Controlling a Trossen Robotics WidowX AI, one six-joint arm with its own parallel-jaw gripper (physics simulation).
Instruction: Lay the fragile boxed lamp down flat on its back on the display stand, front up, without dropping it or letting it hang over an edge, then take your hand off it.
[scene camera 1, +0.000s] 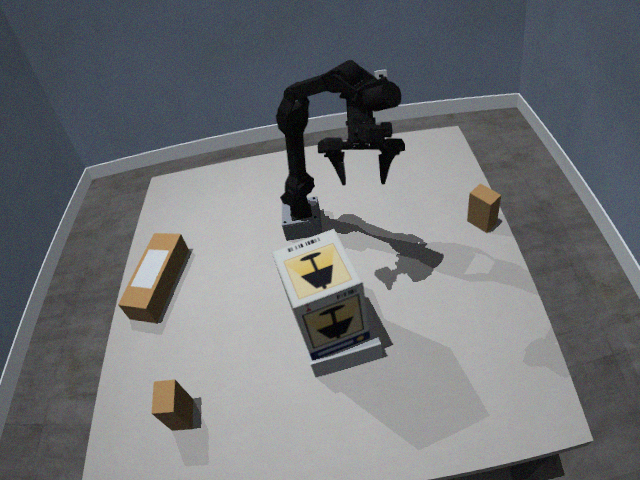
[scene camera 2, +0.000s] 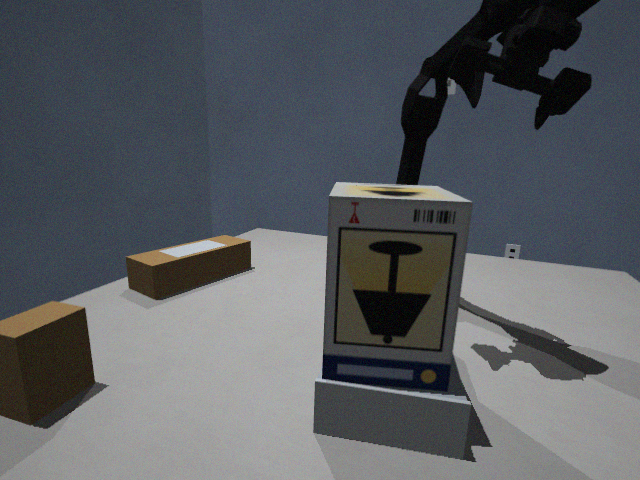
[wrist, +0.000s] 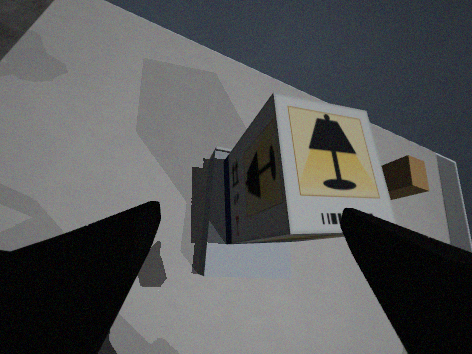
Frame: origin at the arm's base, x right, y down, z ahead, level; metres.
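Seen in the pictures: gripper, fingertip midpoint: (scene camera 1: 364, 184) (scene camera 2: 506, 116) (wrist: 251, 213); arm's base, link origin: (scene camera 1: 301, 212).
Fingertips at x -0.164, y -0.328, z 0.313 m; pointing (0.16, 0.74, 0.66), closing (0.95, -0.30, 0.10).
Observation:
Pixels of each thing's top centre, then the offset from my fingertips to it.
- boxed lamp, top centre: (scene camera 2: 391, 190) (wrist: 335, 161) (scene camera 1: 314, 266) dz +0.111, dx +0.141, dy +0.100 m
- long brown box, top centre: (scene camera 2: 194, 248) (scene camera 1: 149, 268) dz -0.203, dx +0.666, dy +0.316 m
- small brown box, top centre: (scene camera 2: 35, 317) (scene camera 1: 163, 396) (wrist: 418, 172) dz +0.273, dx +0.570, dy +0.276 m
The boxed lamp (scene camera 1: 318, 273) (scene camera 2: 395, 289) (wrist: 332, 175) rests on the grey display stand (scene camera 1: 348, 360) (scene camera 2: 390, 421) (wrist: 247, 260). It stands taller than it is wide. Its upper face shows a lamp on a bright yellow panel; the side facing scene camera 2 shows an upside-down lamp, with a blue band low down by the stand. In scene camera 2 its lower edge lies within the stand's width; the stand's far side is hidden. My gripper (scene camera 1: 363, 183) (scene camera 2: 506, 117) (wrist: 251, 213) is open and empty, higher than the box, behind it and to its right in scene camera 1, touching nothing.
A long brown box (scene camera 1: 149, 279) (scene camera 2: 193, 263) with a white label lies at the left. A small brown box (scene camera 1: 173, 405) (scene camera 2: 46, 361) stands front left, another brown box (scene camera 1: 483, 209) near the table's right edge. The arm's base (scene camera 1: 302, 227) is close behind the boxed lamp.

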